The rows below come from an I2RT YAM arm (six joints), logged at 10 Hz.
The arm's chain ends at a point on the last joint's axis. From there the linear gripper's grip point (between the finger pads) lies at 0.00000 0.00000 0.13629 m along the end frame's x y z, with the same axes.
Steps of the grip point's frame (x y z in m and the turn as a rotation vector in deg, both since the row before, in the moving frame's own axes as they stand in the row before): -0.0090, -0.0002, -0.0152, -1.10, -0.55, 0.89; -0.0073, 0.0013, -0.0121, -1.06, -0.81, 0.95; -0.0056, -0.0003, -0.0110, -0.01, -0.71, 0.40; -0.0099, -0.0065, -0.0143, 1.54, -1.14, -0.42; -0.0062, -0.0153, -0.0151, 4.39, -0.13, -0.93
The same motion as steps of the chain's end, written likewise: -0.0077, -0.0028, -0.0152, -1.10, -0.55, 0.89; -0.0054, -0.0012, -0.0121, -1.06, -0.81, 0.95; -0.0039, -0.0003, -0.0110, -0.01, -0.71, 0.40; -0.0072, -0.0028, -0.0142, 1.54, -1.14, -0.42; -0.0058, -0.0049, -0.0147, 4.39, -0.13, -0.93
